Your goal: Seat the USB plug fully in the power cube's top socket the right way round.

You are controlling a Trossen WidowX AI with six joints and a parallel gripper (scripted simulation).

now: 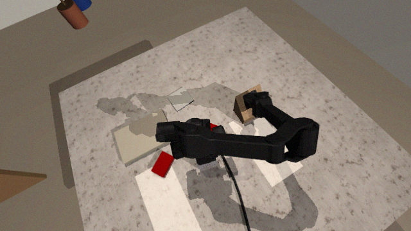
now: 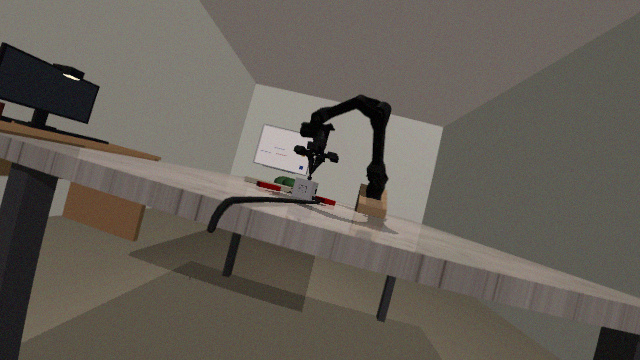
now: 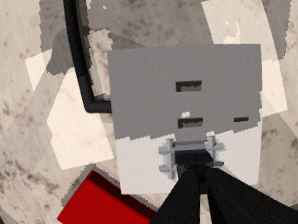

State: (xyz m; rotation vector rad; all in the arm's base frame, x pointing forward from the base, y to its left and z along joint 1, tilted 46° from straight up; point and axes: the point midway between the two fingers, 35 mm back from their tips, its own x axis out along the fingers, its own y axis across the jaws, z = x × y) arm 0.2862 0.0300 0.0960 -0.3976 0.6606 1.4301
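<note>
My gripper tip is now 2 cm above the USB plug. The rest, counted from my gripper tip: beige pad: 21 cm to the right, 21 cm ahead, 10 cm below.
</note>
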